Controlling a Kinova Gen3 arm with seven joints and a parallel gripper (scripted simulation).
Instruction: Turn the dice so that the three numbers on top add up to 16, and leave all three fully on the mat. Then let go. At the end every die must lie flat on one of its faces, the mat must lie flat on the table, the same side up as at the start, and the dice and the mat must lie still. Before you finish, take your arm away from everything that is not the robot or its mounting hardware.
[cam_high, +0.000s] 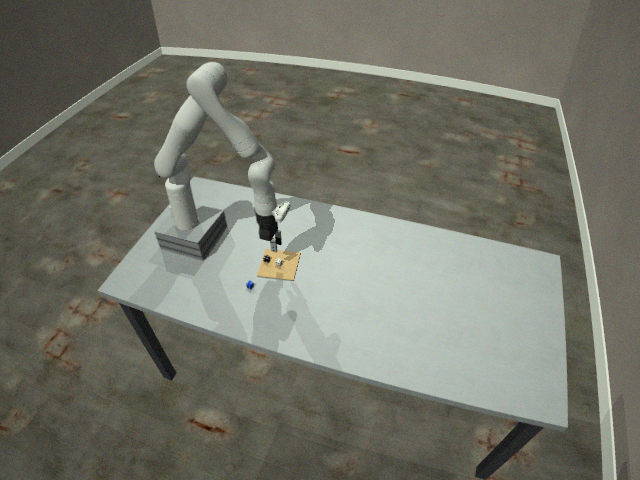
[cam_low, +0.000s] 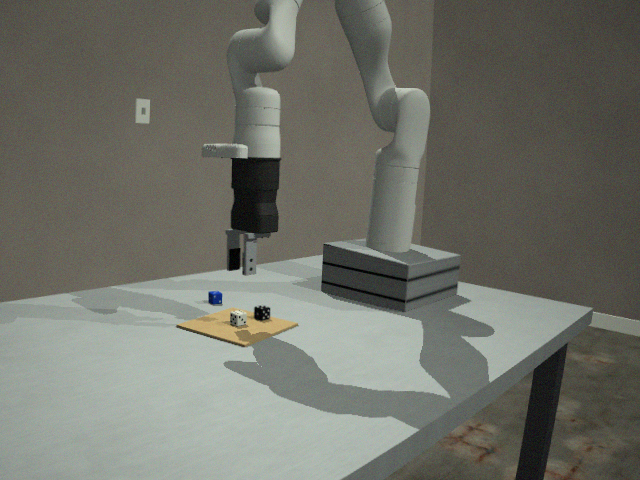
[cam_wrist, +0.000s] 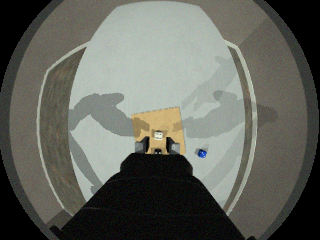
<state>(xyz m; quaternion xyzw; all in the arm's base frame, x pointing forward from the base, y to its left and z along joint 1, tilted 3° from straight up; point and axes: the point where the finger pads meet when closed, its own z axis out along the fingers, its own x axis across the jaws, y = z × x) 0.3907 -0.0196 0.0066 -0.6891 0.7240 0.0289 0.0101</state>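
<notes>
Right now my hand is 6 cm past the blue die, 13 cm to the left of it and 10 cm above it. The rest, counted from my hand: tan mat: 11 cm below; white die: 9 cm below; black die: 5 cm behind, 9 cm below.
</notes>
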